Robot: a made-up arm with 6 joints. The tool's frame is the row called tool.
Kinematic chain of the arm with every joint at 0, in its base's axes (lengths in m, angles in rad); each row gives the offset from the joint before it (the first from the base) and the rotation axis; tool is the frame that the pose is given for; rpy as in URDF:
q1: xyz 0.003 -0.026 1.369 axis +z
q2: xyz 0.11 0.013 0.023 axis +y
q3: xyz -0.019 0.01 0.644 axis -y
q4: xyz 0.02 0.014 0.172 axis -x
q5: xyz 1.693 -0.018 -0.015 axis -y
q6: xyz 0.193 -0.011 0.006 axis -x
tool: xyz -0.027 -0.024 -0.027 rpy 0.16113 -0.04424 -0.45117
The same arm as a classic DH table. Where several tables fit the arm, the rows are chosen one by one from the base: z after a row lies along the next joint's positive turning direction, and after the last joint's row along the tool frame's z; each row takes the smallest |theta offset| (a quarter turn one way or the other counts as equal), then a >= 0, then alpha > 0; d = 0 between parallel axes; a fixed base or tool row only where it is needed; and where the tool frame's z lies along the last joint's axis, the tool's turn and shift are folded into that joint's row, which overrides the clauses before.
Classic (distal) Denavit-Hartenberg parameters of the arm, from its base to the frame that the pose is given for. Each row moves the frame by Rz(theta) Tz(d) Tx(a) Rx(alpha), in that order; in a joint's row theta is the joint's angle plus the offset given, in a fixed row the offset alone. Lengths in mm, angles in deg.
base (fixed): d 0, theta0 -83.42, a 26.2, alpha 0
q1: d 1392, theta0 83.42, a 110, alpha -90
q2: d 0, theta0 88.31, a -644.3, alpha 180
q3: d -37, theta0 -1.69, a -172, alpha 90
q4: d -1713, theta0 0, a 15, alpha -90
q5: d 29, theta0 0, a -6, alpha 90
q6: d -163.4, theta0 82.76, a 27.2, alpha -83.73
tool (fixed): d -23.9, theta0 64.75, a 0, alpha 0

